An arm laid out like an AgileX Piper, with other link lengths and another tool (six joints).
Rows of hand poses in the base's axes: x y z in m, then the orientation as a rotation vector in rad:
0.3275, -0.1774, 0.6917, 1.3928, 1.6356, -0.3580
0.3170, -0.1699, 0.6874, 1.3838, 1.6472, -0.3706
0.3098, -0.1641, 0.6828, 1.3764, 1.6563, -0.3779
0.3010, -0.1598, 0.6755, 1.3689, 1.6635, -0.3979
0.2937, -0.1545, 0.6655, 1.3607, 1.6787, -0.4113
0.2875, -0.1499, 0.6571, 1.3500, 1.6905, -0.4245
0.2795, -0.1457, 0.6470, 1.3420, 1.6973, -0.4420
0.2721, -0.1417, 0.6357, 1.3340, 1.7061, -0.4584
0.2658, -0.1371, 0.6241, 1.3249, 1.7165, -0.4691
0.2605, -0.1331, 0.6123, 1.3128, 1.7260, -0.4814
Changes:
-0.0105, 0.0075, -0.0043, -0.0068, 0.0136, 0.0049
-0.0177, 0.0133, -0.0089, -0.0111, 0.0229, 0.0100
-0.0265, 0.0176, -0.0162, -0.0221, 0.0377, 0.0094
-0.0338, 0.0229, -0.0262, -0.0270, 0.0547, 0.0148
-0.0400, 0.0275, -0.0346, -0.0347, 0.0687, 0.0206
-0.0480, 0.0317, -0.0447, -0.0448, 0.0820, 0.0210
-0.0554, 0.0357, -0.0560, -0.0534, 0.0962, 0.0226
-0.0617, 0.0403, -0.0676, -0.0594, 0.1082, 0.0278
-0.0670, 0.0443, -0.0794, -0.0682, 0.1201, 0.0337

